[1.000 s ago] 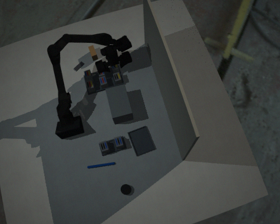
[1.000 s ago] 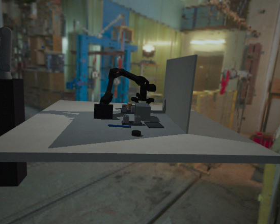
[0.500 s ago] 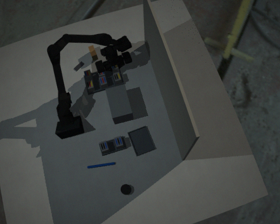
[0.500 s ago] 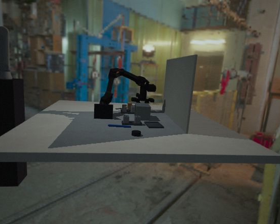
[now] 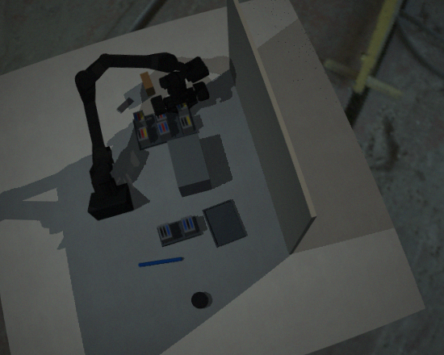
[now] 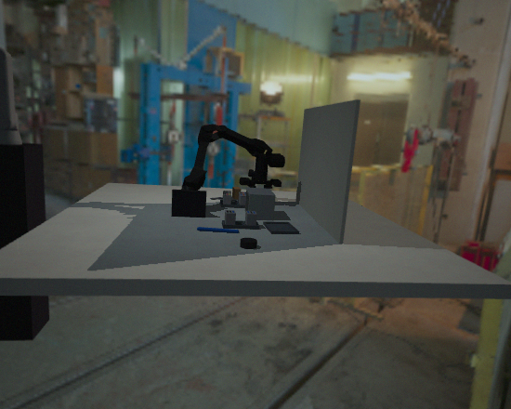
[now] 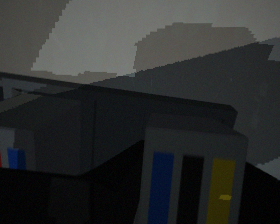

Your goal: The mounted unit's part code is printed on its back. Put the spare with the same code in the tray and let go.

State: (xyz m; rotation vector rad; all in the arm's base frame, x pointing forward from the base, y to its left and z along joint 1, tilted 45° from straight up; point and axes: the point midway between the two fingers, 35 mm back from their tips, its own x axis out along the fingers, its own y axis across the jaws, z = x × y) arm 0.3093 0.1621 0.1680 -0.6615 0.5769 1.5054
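My gripper tip is 420 mm to the left of the dark flat tray, 20 mm short of it and 10 mm above it. The rest, counted from my gripper tip: brown block (140 mm to the left, 90 mm behind, 10 mm above); then grey box (210 mm to the right, 30 mm behind, 30 mm above); then grey spare (30 mm above).
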